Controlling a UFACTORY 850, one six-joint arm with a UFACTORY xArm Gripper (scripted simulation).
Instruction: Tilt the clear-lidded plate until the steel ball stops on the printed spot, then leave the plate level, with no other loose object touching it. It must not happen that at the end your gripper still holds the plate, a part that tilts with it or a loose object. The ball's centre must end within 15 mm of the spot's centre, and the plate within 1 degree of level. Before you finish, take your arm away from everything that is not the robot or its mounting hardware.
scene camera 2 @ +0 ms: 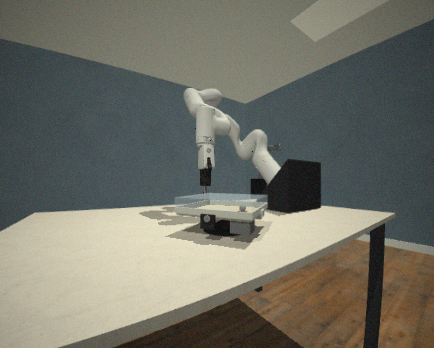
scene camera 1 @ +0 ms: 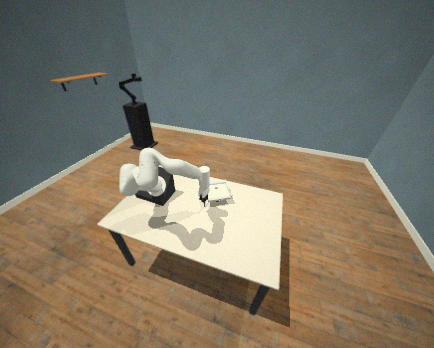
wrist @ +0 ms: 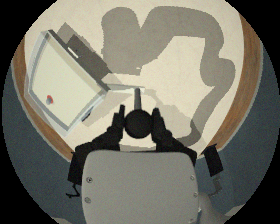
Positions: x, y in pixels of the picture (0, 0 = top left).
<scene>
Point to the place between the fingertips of my gripper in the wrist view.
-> At 138, 113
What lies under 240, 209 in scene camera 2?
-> A clear-lidded plate.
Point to a clear-lidded plate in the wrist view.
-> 59, 86
</scene>
